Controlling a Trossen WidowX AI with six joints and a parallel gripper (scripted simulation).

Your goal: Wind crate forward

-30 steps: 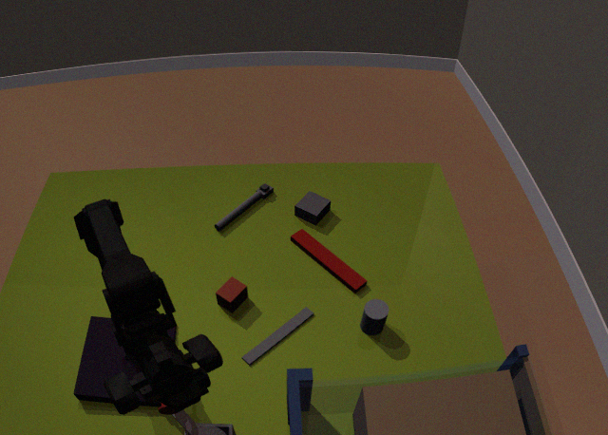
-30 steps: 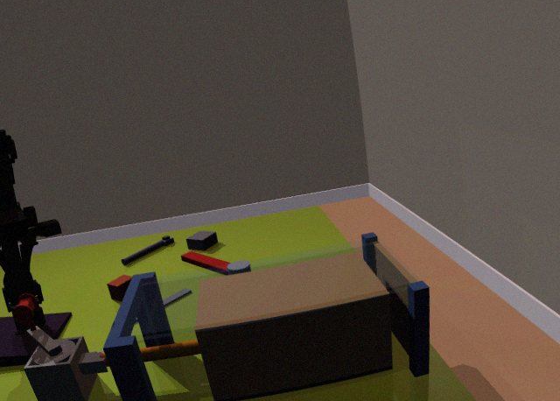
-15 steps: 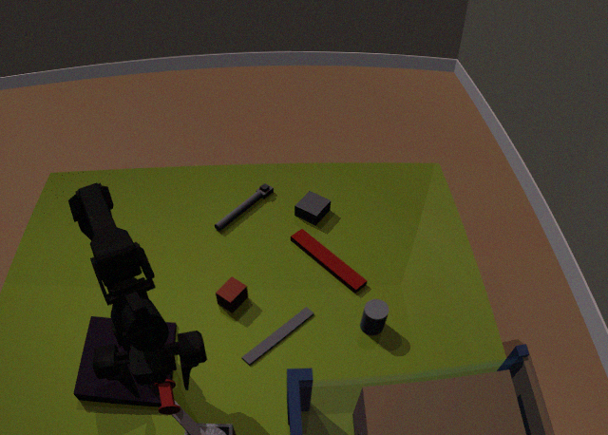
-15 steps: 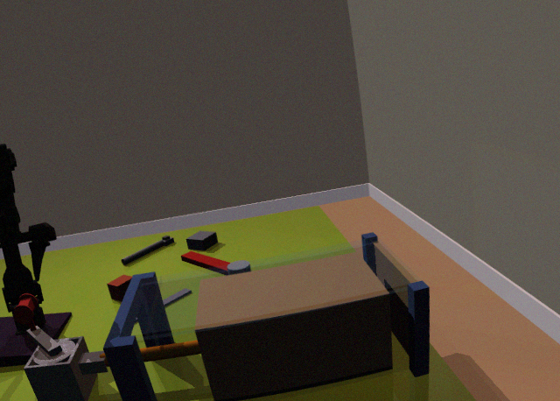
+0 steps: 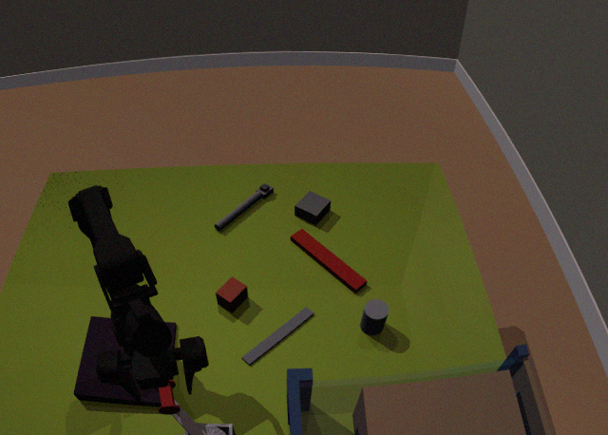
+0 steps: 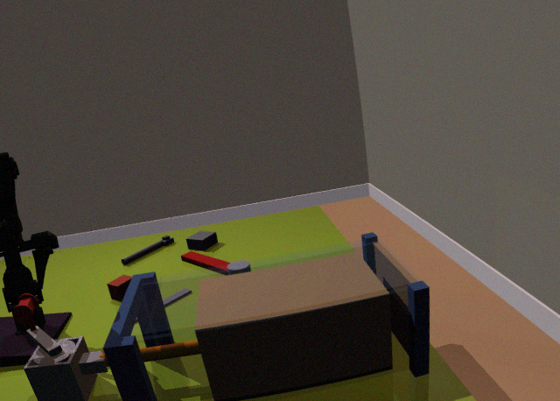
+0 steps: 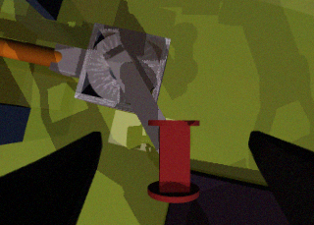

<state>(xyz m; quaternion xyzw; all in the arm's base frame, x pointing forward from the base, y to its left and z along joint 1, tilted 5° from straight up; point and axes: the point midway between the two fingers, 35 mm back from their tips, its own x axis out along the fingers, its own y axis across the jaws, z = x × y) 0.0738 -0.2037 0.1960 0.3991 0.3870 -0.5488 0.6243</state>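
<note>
The red crank grip lies 5 cm below my gripper tip and 2 cm to the left of it. From my gripper tip the other things lie so: winch handle (8 cm below, 2 cm ahead, 1 cm to the right); then blue steel frame (21 cm ahead, 9 cm to the right, 8 cm below); then grey winch (15 cm below, 7 cm to the right, 4 cm ahead).
</note>
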